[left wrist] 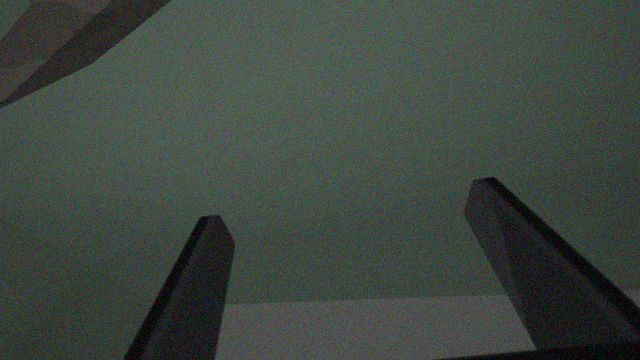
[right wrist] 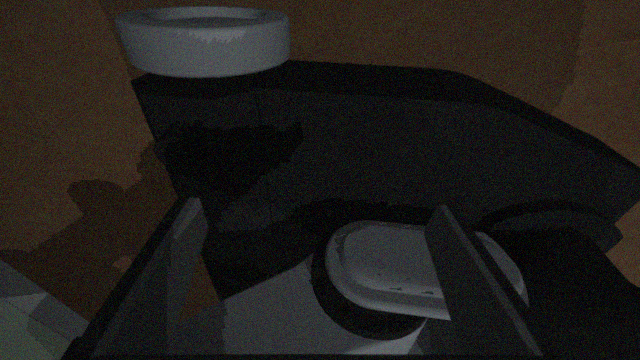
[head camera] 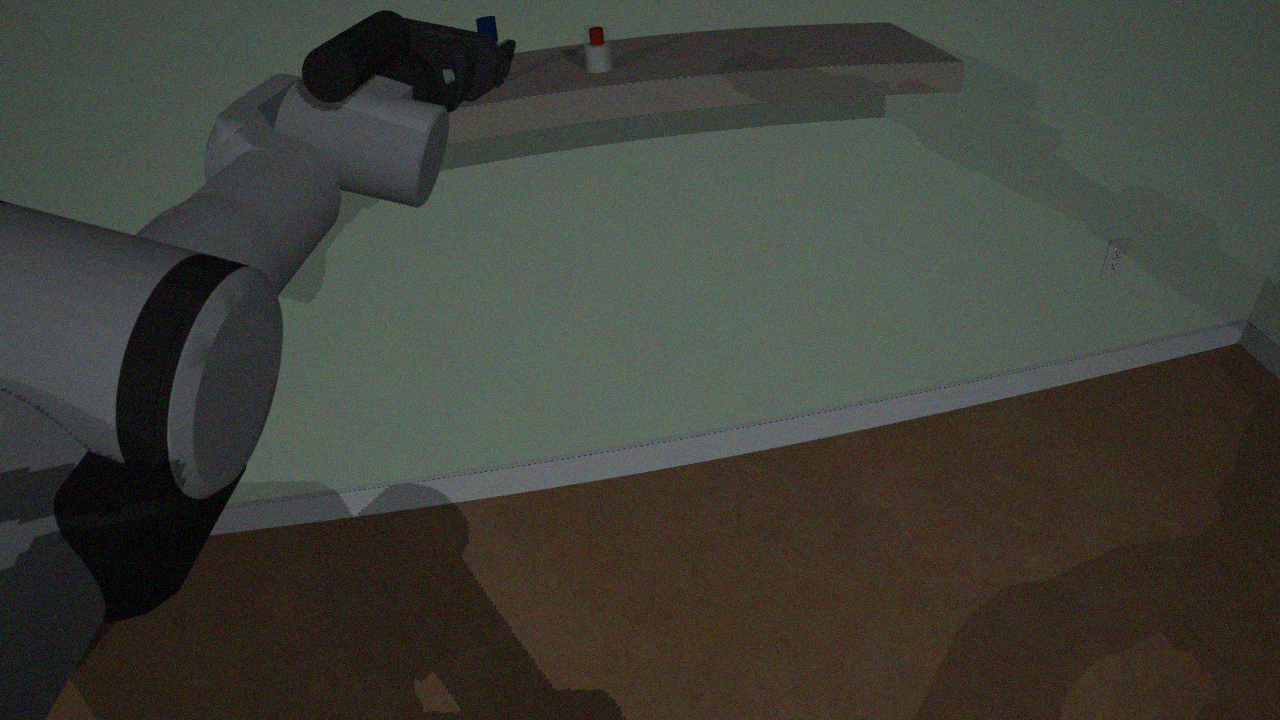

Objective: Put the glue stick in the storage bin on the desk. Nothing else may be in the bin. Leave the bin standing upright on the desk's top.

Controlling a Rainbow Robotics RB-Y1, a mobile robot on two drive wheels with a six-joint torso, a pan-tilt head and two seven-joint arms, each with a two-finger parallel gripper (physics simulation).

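Frame: origin at the robot's base, x up, y right, z ahead, level; metres.
Seen in the pictures: left gripper, between the fingertips: (left wrist: 344,213) (head camera: 454,37); right gripper, between the fingertips: (right wrist: 319,215).
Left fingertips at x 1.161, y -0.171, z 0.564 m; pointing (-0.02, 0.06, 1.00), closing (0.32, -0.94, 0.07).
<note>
A point is followed by its place in that frame.
The glue stick (head camera: 486,26) {x 1.092, y -0.216, z 0.926 m} shows as a blue cap at the top of the head view; its lower part is hidden behind my left gripper. My left gripper (head camera: 506,64) (left wrist: 344,213) {x 1.161, y -0.171, z 0.564 m} is open, with nothing between its fingers. It overlaps the left part of a long brown top (head camera: 805,44) {x 1.001, y 0.255, z 1.055 m} in the head view; whether it touches the glue stick cannot be told. My right gripper (right wrist: 319,215) {x 0.386, y 0.250, z -0.174 m} is open and empty, above the robot's own base. The storage bin does not show in these views.
A white bottle with a red cap (head camera: 597,57) {x 1.025, y -0.067, z 0.941 m} stands on the brown top, right of the glue stick. A brown slab's edge (left wrist: 75,35) {x 1.001, y 0.159, z 0.913 m} shows at the left wrist view's upper left. The robot's dark base (right wrist: 400,130) {x 0.170, y 0.187, z -0.247 m} lies below my right gripper. A wall outlet (head camera: 1114,257) {x 0.407, y 1.164, z 1.339 m} is at the right.
</note>
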